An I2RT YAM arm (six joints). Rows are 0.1 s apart.
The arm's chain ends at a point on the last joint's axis. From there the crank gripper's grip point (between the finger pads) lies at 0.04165 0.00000 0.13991 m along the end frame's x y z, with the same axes.
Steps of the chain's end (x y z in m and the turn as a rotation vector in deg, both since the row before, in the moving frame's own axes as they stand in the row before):
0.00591 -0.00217 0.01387 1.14 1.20 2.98
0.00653 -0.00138 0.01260 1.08 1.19 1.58
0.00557 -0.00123 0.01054 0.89 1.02 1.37
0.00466 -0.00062 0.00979 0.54 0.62 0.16
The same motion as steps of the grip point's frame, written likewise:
0.00885 -0.00270 0.01296 1.14 1.20 2.98
0.00945 -0.00282 0.01169 1.08 1.19 1.58
0.00807 -0.00237 0.00977 0.89 1.02 1.37
0.00617 -0.00182 0.00933 0.54 0.62 0.16

